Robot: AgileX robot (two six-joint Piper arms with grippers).
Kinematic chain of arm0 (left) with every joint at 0, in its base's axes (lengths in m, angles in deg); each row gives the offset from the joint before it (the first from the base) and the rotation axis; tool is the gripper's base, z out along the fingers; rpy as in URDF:
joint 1: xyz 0 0 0.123 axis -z
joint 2: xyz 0 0 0 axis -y
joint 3: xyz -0.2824 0 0.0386 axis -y
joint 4: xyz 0.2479 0 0.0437 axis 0.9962 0 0.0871
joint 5: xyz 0 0 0 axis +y
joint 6: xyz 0.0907 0 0.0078 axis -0.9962 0 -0.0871
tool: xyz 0 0 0 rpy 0 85 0
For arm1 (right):
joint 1: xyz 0 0 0.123 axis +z
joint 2: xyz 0 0 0 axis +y
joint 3: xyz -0.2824 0 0.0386 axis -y
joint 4: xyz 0.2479 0 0.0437 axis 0.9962 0 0.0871
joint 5: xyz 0 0 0 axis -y
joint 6: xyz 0.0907 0 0.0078 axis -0.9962 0 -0.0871
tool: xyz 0 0 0 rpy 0 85 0
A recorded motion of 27 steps. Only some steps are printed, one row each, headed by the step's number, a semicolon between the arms.
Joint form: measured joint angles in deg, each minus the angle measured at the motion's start. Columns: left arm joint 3, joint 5, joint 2, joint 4, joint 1, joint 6; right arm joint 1, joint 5, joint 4, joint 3, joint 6, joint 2.
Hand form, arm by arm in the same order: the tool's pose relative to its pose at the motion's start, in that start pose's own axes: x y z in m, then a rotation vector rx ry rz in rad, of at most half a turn. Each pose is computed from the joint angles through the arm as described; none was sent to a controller.
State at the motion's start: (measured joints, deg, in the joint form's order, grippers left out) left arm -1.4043 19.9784 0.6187 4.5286 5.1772 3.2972; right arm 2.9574 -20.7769 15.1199 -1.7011 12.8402 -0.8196
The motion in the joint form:
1: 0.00 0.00 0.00 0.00 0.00 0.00; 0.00 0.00 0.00 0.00 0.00 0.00
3: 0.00 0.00 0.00 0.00 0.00 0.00; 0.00 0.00 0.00 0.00 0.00 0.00
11: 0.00 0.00 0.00 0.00 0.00 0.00; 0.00 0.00 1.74 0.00 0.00 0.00
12: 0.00 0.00 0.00 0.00 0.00 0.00; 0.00 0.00 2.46 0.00 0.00 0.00
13: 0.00 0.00 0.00 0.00 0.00 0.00; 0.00 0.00 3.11 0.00 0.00 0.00
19: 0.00 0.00 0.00 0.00 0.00 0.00; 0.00 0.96 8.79 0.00 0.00 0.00
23: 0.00 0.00 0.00 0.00 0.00 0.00; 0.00 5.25 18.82 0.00 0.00 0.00
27: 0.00 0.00 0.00 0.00 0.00 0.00; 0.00 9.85 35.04 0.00 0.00 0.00
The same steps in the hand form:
1: 0.0000 0.0000 0.0000 0.0000 0.0000 0.0000; 0.0000 0.0000 0.0000 0.0000 0.0000 0.0000
3: 0.0000 0.0000 0.0000 0.0000 0.0000 0.0000; 0.0000 0.0000 0.0000 0.0000 0.0000 0.0000
11: 0.0000 0.0000 0.0000 0.0000 0.0000 0.0000; -0.0002 0.0010 0.0000 -0.0105 -0.0024 0.0284
12: 0.0000 0.0000 0.0000 0.0000 0.0000 0.0000; -0.0003 0.0014 0.0000 -0.0148 -0.0034 0.0401
13: 0.0000 0.0000 0.0000 0.0000 0.0000 0.0000; -0.0004 0.0017 0.0000 -0.0188 -0.0043 0.0508
19: 0.0000 0.0000 0.0000 0.0000 0.0000 0.0000; -0.0029 0.0042 -0.0001 -0.0482 -0.0281 0.1439
23: 0.0000 0.0000 0.0000 0.0000 0.0000 0.0000; -0.0111 0.0056 -0.0008 -0.0796 -0.1113 0.3122
27: 0.0000 0.0000 0.0000 0.0000 0.0000 0.0000; -0.0203 0.0056 -0.0024 -0.1260 -0.1995 0.5890

